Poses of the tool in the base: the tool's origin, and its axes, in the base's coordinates. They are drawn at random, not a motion.
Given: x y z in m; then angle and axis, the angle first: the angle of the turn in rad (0 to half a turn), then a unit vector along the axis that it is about.
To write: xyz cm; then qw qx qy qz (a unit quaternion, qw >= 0). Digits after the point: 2 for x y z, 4 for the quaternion.
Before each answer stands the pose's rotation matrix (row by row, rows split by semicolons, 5 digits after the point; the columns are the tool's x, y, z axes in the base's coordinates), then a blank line. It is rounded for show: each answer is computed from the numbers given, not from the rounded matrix.
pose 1, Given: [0.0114 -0.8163 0.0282 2.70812 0.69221 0.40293 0.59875]
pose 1, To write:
0.00647 0.28054 0.95982; 0.78351 -0.59783 0.16945; 0.62134 0.75094 -0.22367

[1.14 -81.63 2.82 0.2150 0.6760 0.3935 0.5847]
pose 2, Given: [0.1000 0.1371 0.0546 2.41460 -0.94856 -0.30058 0.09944]
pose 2, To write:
0.82487 0.43206 -0.36457; 0.56424 -0.58932 0.57821; 0.03497 -0.68266 -0.72990

[10.00 13.71 5.46 0.3555 -0.8866 -0.2809 0.0929]
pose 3, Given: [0.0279 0.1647 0.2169 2.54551 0.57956 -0.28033 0.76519]
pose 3, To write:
-0.21368 -0.72650 0.65309; 0.13266 -0.68392 -0.71739; 0.96785 -0.06665 0.24252

[2.79 16.47 21.69 0.2936 0.5540 -0.2680 0.7315]
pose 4, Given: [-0.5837 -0.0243 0.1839 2.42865 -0.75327 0.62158 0.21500]
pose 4, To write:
0.24019 -0.96302 0.12209; -0.68177 -0.07782 0.72741; -0.69101 -0.25796 -0.67525

[-58.37 -2.43 18.39 0.3490 -0.7059 0.5825 0.2015]
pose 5, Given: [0.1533 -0.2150 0.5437 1.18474 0.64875 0.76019 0.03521]
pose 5, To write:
0.63894 0.27485 0.71848; 0.34009 0.73683 -0.58431; -0.69000 0.61769 0.37731

[15.33 -21.50 54.37 0.8296 0.3622 0.4244 0.0197]
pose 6, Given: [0.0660 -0.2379 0.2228 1.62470 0.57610 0.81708 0.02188]
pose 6, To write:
0.29590 0.47424 0.82918; 0.51793 0.64972 -0.55643; -0.80261 0.59411 -0.05337

[6.60 -23.79 22.28 0.6878 0.4182 0.5931 0.0159]
